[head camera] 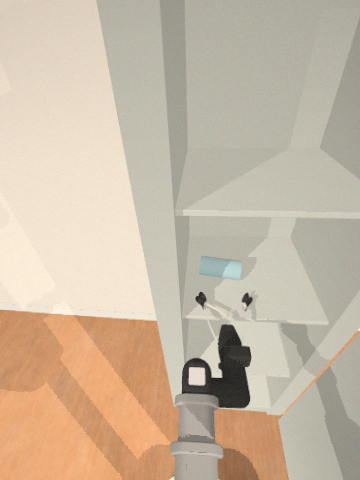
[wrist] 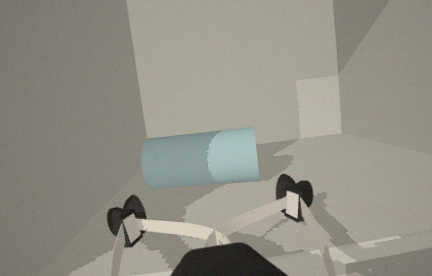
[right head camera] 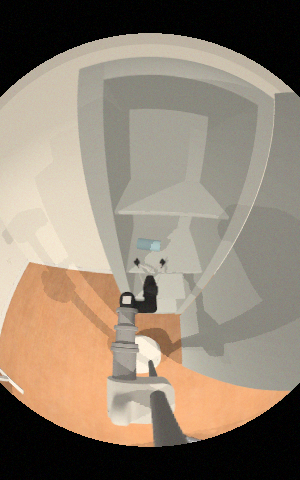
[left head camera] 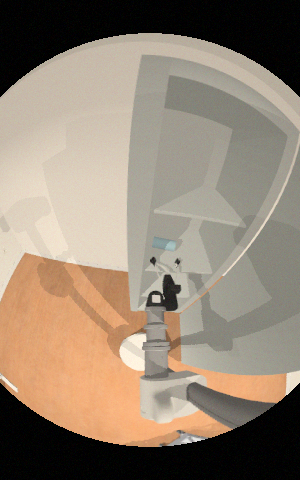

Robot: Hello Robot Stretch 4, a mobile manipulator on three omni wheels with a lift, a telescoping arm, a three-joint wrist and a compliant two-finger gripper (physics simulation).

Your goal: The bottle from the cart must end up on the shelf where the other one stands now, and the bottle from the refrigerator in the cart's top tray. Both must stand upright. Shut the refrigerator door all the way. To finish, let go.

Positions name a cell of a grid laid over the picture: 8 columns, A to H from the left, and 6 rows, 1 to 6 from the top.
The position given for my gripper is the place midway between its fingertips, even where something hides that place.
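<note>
I can see my gripper (head camera: E4), and it is visible in the wrist view (wrist: D5) too. There is a light blue bottle (head camera: E4). As for the refrigerator (right head camera: E2), I find it again in the wrist view (wrist: G3), and the left head camera view (left head camera: F3) has it as well.
</note>
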